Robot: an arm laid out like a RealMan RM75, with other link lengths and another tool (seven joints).
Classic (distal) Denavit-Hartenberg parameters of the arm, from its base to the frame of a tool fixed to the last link. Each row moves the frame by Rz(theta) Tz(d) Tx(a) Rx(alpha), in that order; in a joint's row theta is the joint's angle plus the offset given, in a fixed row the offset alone. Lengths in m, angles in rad.
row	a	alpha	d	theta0
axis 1	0	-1.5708	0.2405	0
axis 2	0	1.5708	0	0
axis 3	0	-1.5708	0.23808	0
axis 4	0	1.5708	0	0
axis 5	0	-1.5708	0.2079	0
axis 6	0	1.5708	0	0
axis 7	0.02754	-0.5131	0.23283	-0.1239
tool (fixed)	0	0	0.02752	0
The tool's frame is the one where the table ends.
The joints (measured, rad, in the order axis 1, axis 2, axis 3, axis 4, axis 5, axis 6, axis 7), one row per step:
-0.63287, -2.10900, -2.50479, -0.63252, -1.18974, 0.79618, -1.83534
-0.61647, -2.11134, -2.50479, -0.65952, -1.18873, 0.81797, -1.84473
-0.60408, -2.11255, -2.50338, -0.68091, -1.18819, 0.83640, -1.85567
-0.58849, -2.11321, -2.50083, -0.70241, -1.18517, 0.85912, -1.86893
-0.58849, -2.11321, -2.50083, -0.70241, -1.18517, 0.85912, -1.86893
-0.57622, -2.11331, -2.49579, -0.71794, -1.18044, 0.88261, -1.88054
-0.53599, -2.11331, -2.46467, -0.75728, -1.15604, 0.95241, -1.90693
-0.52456, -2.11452, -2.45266, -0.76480, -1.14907, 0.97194, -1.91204
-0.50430, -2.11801, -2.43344, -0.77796, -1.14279, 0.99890, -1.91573
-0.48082, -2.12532, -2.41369, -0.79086, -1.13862, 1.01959, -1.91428
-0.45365, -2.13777, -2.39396, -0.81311, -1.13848, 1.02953, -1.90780
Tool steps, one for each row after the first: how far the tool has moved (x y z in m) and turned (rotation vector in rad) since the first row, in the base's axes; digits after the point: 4 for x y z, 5 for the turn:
-0.0003, -0.0029, 0.0047, 0.00308, -0.00541, -0.00527
0.0001, -0.0052, 0.0083, 0.00402, -0.01175, -0.00948
-0.0007, -0.0089, 0.0109, -0.00006, -0.01842, -0.01221
-0.0007, -0.0089, 0.0109, -0.00006, -0.01842, -0.01221
-0.0003, -0.0129, 0.0108, -0.01168, -0.02378, -0.01752
-0.0012, -0.0290, 0.0026, -0.07068, -0.02036, -0.03565
-0.0013, -0.0346, -0.0023, -0.09325, -0.01911, -0.04104
-0.0019, -0.0435, -0.0093, -0.12384, -0.01696, -0.04894
-0.0037, -0.0531, -0.0171, -0.15120, -0.01398, -0.05389
-0.0055, -0.0614, -0.0227, -0.16463, -0.00611, -0.05869

